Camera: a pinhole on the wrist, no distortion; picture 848 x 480 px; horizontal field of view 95.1 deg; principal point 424.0 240.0 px. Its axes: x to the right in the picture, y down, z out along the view. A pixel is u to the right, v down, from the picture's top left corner.
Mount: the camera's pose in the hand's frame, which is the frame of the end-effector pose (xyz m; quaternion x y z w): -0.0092 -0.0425 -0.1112 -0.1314 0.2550 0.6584 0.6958
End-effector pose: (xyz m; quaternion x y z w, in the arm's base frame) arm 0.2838 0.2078 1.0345 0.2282 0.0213 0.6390 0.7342
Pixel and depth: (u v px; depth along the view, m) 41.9 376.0 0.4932
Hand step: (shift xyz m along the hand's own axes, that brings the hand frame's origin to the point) -0.0910 -0.1823 0.5838
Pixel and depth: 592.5 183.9 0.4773
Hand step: 0.1461 0.3744 0.1675
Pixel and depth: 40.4 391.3 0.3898
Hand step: -0.0890 -0.1528 0.4412
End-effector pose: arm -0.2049 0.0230 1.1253 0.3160 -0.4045 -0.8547 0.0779
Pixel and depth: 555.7 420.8 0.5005
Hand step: -0.1471 0.3844 0.2529
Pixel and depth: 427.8 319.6 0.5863
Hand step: -0.0209 0.2783 0.3940
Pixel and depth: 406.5 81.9 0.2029
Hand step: 0.1090 0.0468 0.0505
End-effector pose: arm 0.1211 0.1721 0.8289 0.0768 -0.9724 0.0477 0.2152
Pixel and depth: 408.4 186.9 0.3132
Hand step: 0.0899 0.1050 0.1505
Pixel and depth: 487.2 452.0 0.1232
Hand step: -0.0530 0.0451 -0.0086
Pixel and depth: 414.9 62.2 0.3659
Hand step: 0.2223 0.1235 0.1734
